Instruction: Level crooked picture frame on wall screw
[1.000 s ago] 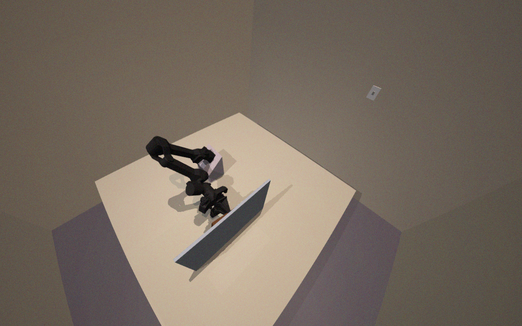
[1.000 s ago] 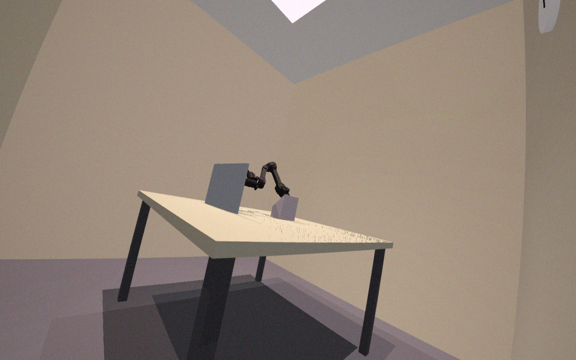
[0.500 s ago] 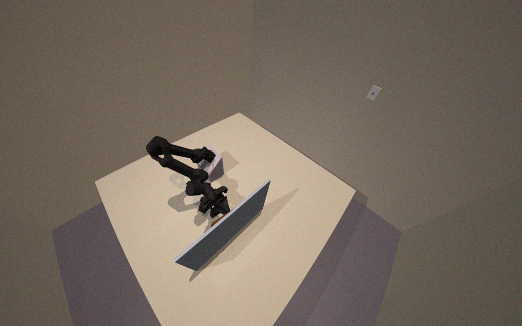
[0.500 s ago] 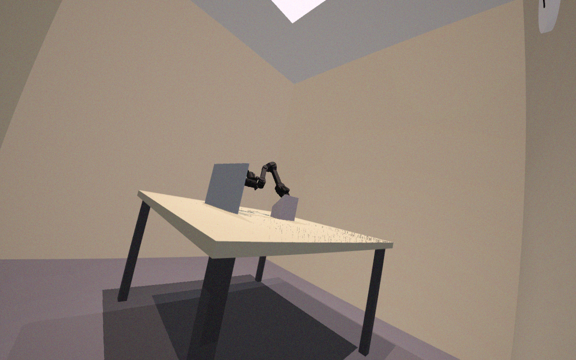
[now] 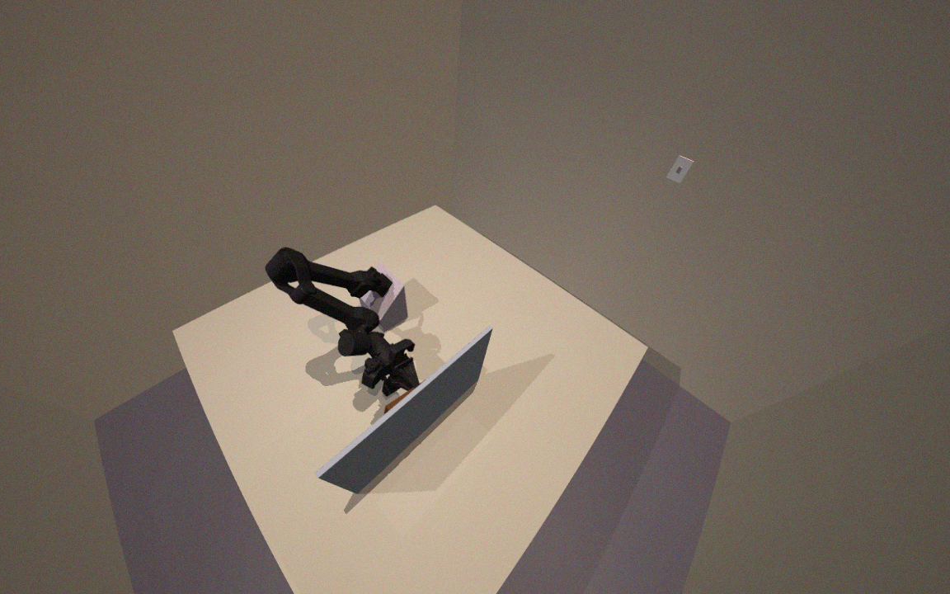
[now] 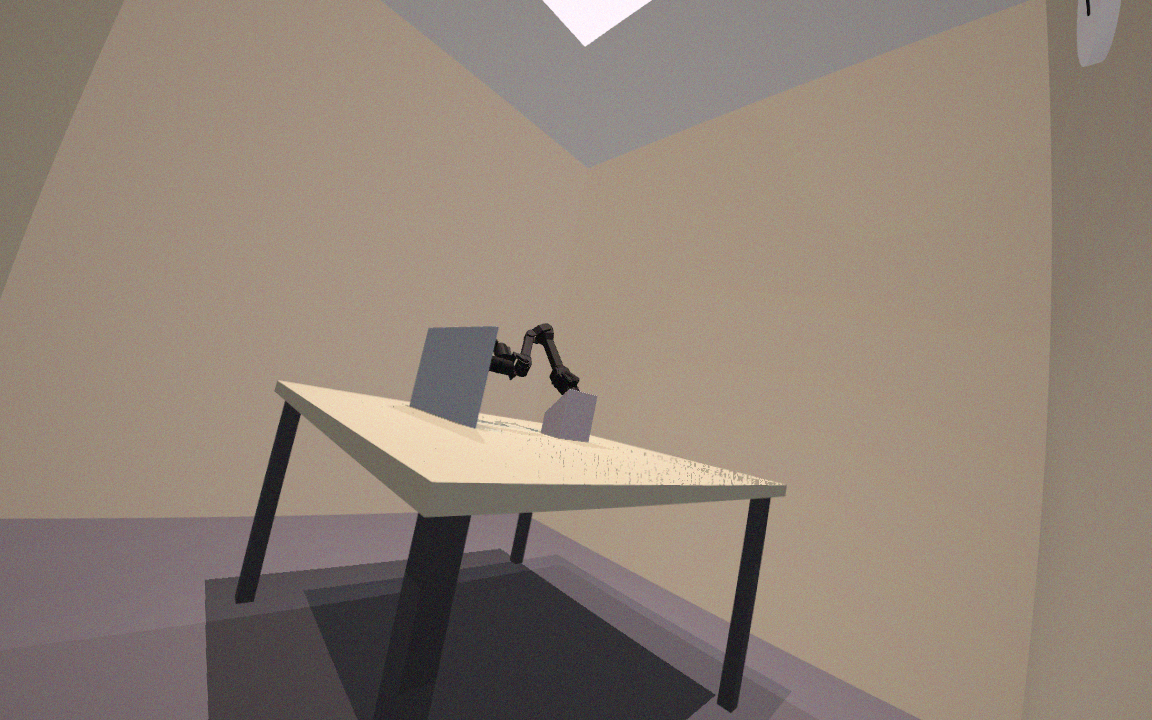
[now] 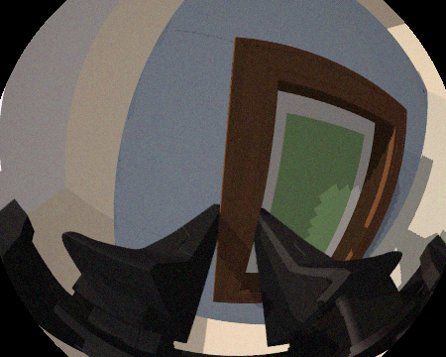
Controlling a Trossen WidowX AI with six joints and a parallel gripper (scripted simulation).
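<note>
Right now my gripper tip is 5 cm above the picture frame, 2 cm to the left of it and 1 cm short of it. The rest, counted from my gripper tip: wall panel: 6 cm below, 2 cm to the right, 2 cm ahead.
</note>
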